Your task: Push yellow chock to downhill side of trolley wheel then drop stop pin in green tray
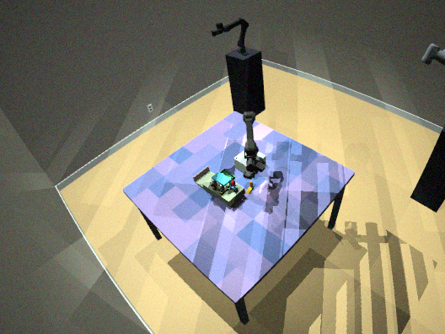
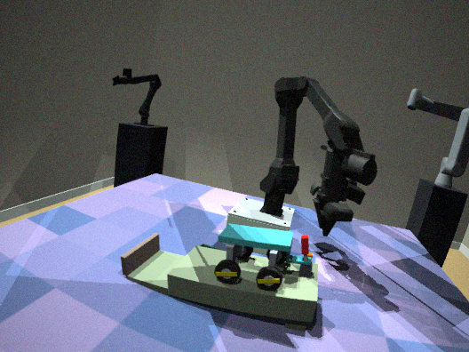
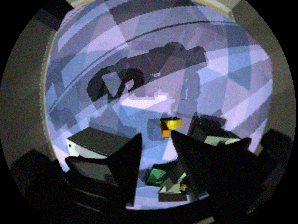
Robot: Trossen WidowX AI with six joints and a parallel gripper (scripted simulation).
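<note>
Right now my gripper tip is 100 mm above the yellow chock, 50 mm short of it and 10 mm to the left of it. Round my gripper tip: trolley: 190 mm ahead, 130 mm to the right, 10 mm below; pale green ramp: 190 mm ahead, 140 mm to the right, 70 mm below; red-headed stop pin: 170 mm ahead, 40 mm to the right, 10 mm above.
</note>
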